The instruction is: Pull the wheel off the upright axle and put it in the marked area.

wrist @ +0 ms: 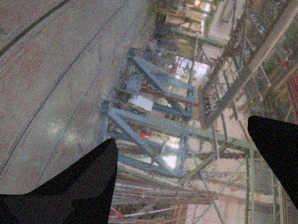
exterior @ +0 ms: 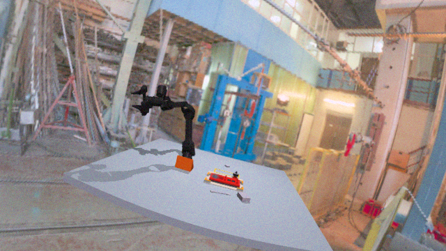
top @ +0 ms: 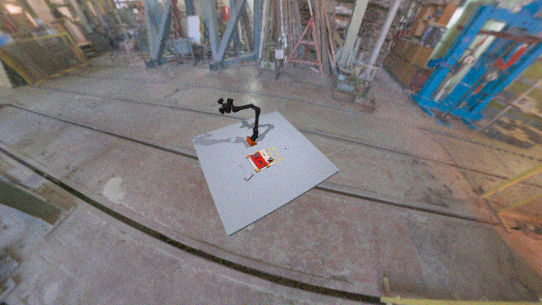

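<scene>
Now: the wheel 72 cm ahead of my gripper tip, 31 cm to the left of it and 35 cm below it. From my gripper tip the other things lie so: small grey block: 82 cm ahead, 3 cm to the left, 38 cm below; thin rod: 68 cm ahead, 1 cm to the left, 38 cm below.
</scene>
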